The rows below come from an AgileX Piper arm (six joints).
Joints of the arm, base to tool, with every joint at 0 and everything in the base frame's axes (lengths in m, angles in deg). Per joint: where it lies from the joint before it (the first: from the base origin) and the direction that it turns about. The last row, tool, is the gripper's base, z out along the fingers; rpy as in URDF.
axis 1: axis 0 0 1 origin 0 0 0.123
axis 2: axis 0 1 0 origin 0 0 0
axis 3: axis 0 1 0 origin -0.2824 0 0.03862
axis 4: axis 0.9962 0 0.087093 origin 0.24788 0 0.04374
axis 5: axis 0 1 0 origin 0 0 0
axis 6: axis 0.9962 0 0.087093 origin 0.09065 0 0.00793
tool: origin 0 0 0 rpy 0 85.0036 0
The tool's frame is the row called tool.
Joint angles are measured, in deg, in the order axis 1, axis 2, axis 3, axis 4, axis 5, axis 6. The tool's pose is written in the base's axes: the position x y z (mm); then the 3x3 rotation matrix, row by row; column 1 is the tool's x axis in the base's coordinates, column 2 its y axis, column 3 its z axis. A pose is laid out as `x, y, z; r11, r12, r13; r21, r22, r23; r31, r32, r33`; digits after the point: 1 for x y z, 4 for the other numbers.
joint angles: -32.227 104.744 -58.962 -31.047 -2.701 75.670
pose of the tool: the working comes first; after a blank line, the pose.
Where each joint sits with the arm in this pose, in the base's axes (m; each line is computed from the numbers above, not from the rounded line before):
axis 1: 0.0000 0.0000 0.1230
axis 2: 0.0000 0.0000 0.1230
axis 3: 0.0924 -0.0582 0.3863
axis 4: 0.2651 -0.1671 0.2391
axis 5: 0.2651 -0.1671 0.2391
axis 6: 0.3266 -0.2033 0.1825
the tool: 0.3266 -0.2033 0.1825

326.6, -203.3, 182.5; -0.0110, 0.7377, 0.6751; 0.8375, 0.3757, -0.3968; -0.5463, 0.5610, -0.6219
